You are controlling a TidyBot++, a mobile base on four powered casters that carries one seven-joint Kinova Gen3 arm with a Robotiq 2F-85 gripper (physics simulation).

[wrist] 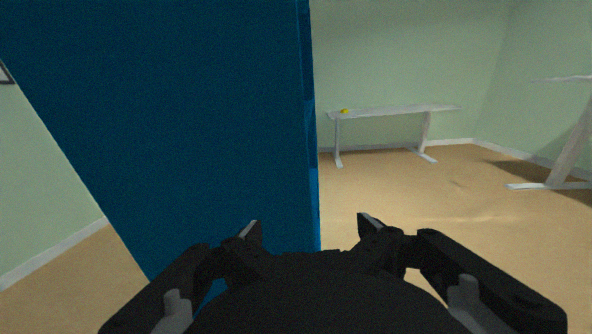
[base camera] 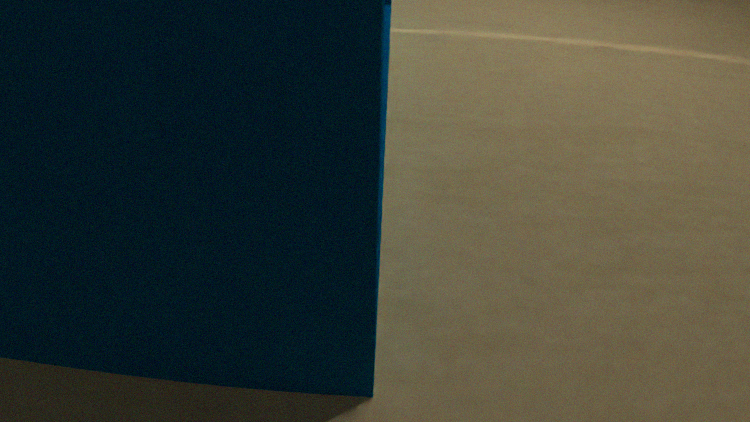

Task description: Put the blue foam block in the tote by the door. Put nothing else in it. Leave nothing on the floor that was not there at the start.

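Places are measured from the arm's base along level axes (x right, y back, z down), in millimetres.
Where they show: gripper, between the fingertips: (wrist: 308,226).
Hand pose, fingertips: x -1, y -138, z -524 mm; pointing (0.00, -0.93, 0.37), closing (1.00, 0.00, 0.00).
After its pixels a point has its place.
My gripper (wrist: 308,226) @[y -138, x -1, z -524 mm] is open, with nothing between its fingertips. It points toward the right edge of a tall blue shelf unit (base camera: 188,199) @[y -283, x -90, z 189 mm] (wrist: 200,130) @[y -290, x -160, z -597 mm], whose broad flat side fills the left of the base camera view and much of the left of the wrist view. The shelf openings are seen almost edge-on, so what stands in them is hidden. The blue foam block does not show in either view. The tote and the door do not show in either view.
A white table (wrist: 390,111) @[y -2281, x 1157, z -323 mm] stands by the far wall with a small yellow object (wrist: 344,111) @[y -2615, x 661, z -344 mm] near its left end. Part of another white table (wrist: 570,135) @[y -1448, x 2258, z -93 mm] stands at the right. A picture frame's corner (wrist: 6,75) @[y -1372, x -2069, z -972 mm] shows on the left wall.
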